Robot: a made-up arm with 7 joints.
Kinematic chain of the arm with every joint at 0, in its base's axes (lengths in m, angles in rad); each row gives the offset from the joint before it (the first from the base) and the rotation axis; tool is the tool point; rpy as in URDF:
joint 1: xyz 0 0 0.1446 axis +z
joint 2: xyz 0 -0.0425 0.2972 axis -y
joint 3: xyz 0 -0.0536 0.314 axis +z
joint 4: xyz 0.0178 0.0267 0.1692 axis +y
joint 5: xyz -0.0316 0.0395 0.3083 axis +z
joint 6: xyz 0 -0.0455 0.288 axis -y
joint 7: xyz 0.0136 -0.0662 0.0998 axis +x
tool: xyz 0 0 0 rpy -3.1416 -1.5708 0
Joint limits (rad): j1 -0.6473..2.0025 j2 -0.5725..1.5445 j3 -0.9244..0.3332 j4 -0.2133..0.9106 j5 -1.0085..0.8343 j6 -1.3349..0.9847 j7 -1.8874..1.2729
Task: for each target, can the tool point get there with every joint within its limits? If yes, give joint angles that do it. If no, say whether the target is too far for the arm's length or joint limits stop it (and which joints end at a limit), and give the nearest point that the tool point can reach.
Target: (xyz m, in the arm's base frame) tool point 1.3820 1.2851 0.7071
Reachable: no: too far | nearest point 0.7258 0.6750 0.8505 | short by 0.907 m
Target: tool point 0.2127 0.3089 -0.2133
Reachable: no: joint limits stop it (at a limit: joint 2, joint 4, joint 5, joint 6) | nearest point 0.5051 0.7336 0.7739 | short by 1.114 m
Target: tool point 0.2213 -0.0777 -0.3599
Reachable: no: joint limits stop it (at a limit: joint 1, joint 2, joint 4, joint 5, joint 6) | nearest point 0.5727 -0.9507 0.1781 | short by 1.084 m
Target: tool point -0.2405 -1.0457 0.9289
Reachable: yes | joints 1.1498 1.2705 -0.3428 0.2685 0.4983 0.6017 0.2142
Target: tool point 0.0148 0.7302 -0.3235
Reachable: no: joint limits stop it (at a limit: joint 1, joint 2, joint 4, joint 5, joint 6) | nearest point -0.8189 0.7428 0.2508 | short by 1.012 m
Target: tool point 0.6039 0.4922 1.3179
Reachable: yes | joints 1.2065 -0.3773 -0.7772 0.7889 -0.8656 0.2831 -1.1558
